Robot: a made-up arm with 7 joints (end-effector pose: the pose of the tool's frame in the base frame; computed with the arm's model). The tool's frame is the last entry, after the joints. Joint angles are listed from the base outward.
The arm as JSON. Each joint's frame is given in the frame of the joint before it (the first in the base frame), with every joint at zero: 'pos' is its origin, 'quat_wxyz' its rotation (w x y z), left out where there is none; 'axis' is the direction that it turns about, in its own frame. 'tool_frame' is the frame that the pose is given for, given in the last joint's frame.
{
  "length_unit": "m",
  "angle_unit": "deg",
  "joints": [
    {
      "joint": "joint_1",
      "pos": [
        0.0,
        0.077,
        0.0
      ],
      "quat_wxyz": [
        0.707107,
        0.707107,
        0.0,
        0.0
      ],
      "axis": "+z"
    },
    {
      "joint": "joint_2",
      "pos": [
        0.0,
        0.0,
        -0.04
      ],
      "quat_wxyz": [
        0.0,
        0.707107,
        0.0,
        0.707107
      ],
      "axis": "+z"
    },
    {
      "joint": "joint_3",
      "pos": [
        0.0,
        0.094,
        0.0
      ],
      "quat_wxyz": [
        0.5,
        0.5,
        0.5,
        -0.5
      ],
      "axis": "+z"
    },
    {
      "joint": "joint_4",
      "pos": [
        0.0,
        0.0,
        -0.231
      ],
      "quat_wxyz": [
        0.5,
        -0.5,
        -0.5,
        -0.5
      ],
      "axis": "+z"
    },
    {
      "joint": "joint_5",
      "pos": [
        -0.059,
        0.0,
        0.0
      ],
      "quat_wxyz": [
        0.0,
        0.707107,
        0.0,
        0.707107
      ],
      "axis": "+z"
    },
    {
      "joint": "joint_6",
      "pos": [
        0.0,
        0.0,
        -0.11
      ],
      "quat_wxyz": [
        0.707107,
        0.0,
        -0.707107,
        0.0
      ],
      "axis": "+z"
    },
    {
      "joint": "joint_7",
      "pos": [
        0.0,
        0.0,
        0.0
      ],
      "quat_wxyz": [
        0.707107,
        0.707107,
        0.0,
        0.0
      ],
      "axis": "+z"
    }
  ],
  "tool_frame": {
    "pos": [
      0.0,
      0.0,
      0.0
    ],
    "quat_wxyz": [
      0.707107,
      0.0,
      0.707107,
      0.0
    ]
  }
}
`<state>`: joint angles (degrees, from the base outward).
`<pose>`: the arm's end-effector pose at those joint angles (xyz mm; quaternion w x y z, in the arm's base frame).
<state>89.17 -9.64 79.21 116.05 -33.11 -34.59 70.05</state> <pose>272.6 222.0 24.5 0.1553 0.4708 -0.8680 0.0291</pose>
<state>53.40 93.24 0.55 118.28 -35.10 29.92 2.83</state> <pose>76.5 361.5 128.6 0.0721 0.8636 -0.4665 -0.1769</pose>
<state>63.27 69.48 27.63 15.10 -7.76 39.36 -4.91</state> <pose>153.3 581.3 -33.5 0.7071 0.3449 -0.3356 0.5181</pose>
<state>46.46 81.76 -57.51 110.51 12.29 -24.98 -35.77</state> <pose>182.0 360.9 -55.6 0.3103 0.2075 -0.8586 -0.3515</pose>
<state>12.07 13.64 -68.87 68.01 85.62 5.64 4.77</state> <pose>141.4 66.5 -390.9 0.8504 -0.4909 -0.1873 0.0278</pose>
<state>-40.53 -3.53 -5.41 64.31 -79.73 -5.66 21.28</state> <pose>-142.5 78.1 -400.0 0.7345 -0.0785 -0.1107 -0.6649</pose>
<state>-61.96 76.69 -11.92 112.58 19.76 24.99 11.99</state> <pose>-8.8 362.7 -177.7 0.8616 -0.0815 -0.0247 -0.5004</pose>
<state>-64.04 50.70 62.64 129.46 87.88 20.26 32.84</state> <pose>-17.0 358.8 -75.0 0.7219 -0.3423 -0.5879 -0.1265</pose>
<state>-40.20 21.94 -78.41 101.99 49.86 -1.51 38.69</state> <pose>-187.2 75.1 -273.0 0.5442 -0.8378 -0.0414 -0.0141</pose>
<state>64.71 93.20 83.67 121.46 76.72 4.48 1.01</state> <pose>-134.5 345.4 81.1 0.4573 -0.2550 0.8280 0.2006</pose>
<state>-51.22 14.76 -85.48 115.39 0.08 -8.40 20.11</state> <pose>-213.1 34.2 -186.6 0.5123 -0.7698 -0.3333 -0.1841</pose>
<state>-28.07 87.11 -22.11 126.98 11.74 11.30 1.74</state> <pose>81.2 337.5 -113.6 0.6723 0.0158 -0.3794 -0.6355</pose>
